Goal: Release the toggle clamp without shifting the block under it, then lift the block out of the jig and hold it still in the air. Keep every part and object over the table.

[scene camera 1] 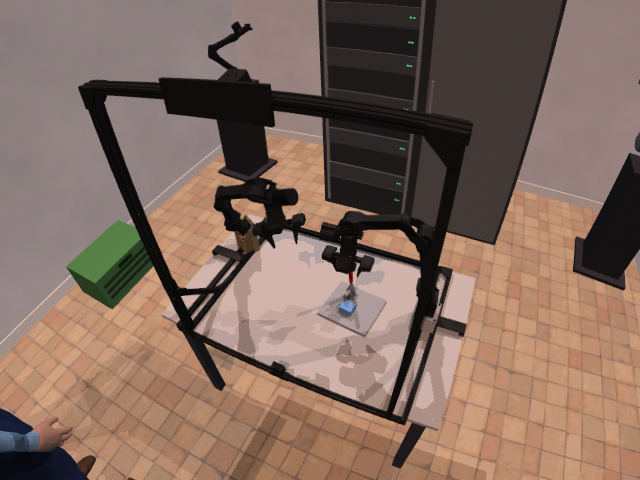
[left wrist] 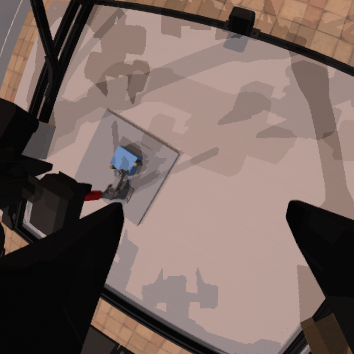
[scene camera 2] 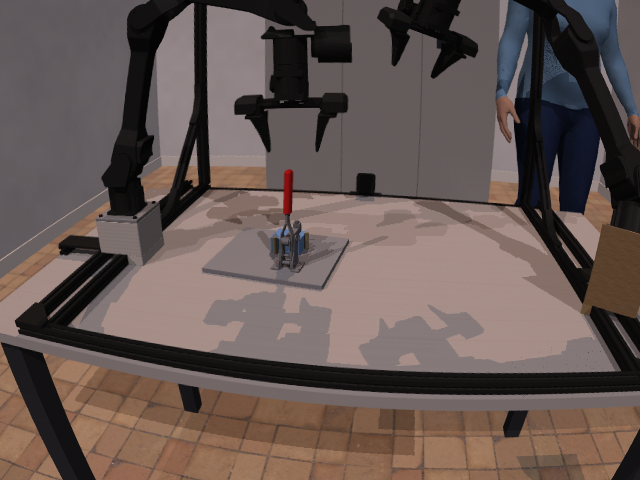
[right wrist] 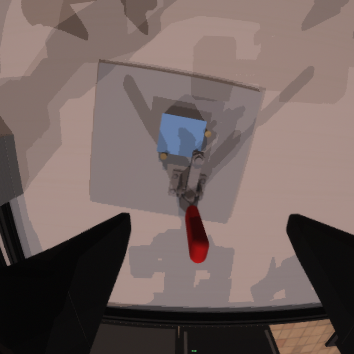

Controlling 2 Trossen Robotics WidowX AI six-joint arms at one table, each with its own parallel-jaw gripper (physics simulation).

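Frame: origin at the left arm's base, x ahead, y left, z up, level; centimetres.
Where they show: left gripper, fingertip midpoint: [scene camera 1: 285,246] [left wrist: 205,210] [scene camera 2: 413,71]; right gripper, fingertip midpoint: [scene camera 1: 347,273] [left wrist: 69,176] [scene camera 2: 292,151] [right wrist: 209,222]; left arm's base, link origin: [scene camera 1: 244,227] [scene camera 2: 627,241]; right arm's base, link origin: [scene camera 1: 427,309] [scene camera 2: 127,209].
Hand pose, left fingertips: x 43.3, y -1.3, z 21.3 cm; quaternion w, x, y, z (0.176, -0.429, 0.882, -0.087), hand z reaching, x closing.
Things, the pixels of their top centre, and the offset from my left fingertips. "spot": a spot on its surface instead.
- blue block, top centre: [right wrist: 180,136] [scene camera 2: 288,234] [left wrist: 122,160] [scene camera 1: 347,305] dx +16.0, dy +16.0, dz -30.9 cm
- grey jig plate, top centre: [right wrist: 168,149] [scene camera 2: 278,252] [left wrist: 120,166] [scene camera 1: 352,306] dx +16.3, dy +18.7, dz -33.7 cm
- metal toggle clamp, top centre: [right wrist: 204,236] [left wrist: 76,189] dx +12.3, dy +19.3, dz -16.7 cm
- small black block, surface spot: [left wrist: 241,21] [scene camera 2: 367,178] [scene camera 1: 277,363] spot: dx +22.5, dy -21.4, dz -29.9 cm
The blue block [scene camera 1: 347,307] [scene camera 2: 301,242] [left wrist: 124,158] [right wrist: 177,131] sits on the grey jig plate [scene camera 1: 369,315] [scene camera 2: 237,258] [left wrist: 95,150] [right wrist: 120,170], beside brass pins [right wrist: 208,134]. The metal toggle clamp [scene camera 2: 287,253] [left wrist: 119,190] [right wrist: 194,177] stands behind it in scene camera 1, its arm tip over the block's edge. Its red handle [scene camera 1: 351,277] [scene camera 2: 287,192] [left wrist: 93,195] [right wrist: 197,237] points up. My right gripper [scene camera 1: 344,270] [scene camera 2: 293,150] [right wrist: 209,222] is open and empty, just above the handle's top in scene camera 2. My left gripper [scene camera 1: 285,244] [scene camera 2: 414,70] [left wrist: 205,210] is open and empty, high over the table, away from the jig.
A black frame [scene camera 1: 235,348] [scene camera 2: 310,374] borders the table and rises around the arms. A wooden box-like piece [scene camera 1: 247,235] [scene camera 2: 613,271] stands near the left arm's base. A small black block [scene camera 1: 278,367] [scene camera 2: 365,183] [left wrist: 241,21] sits on the frame's edge.
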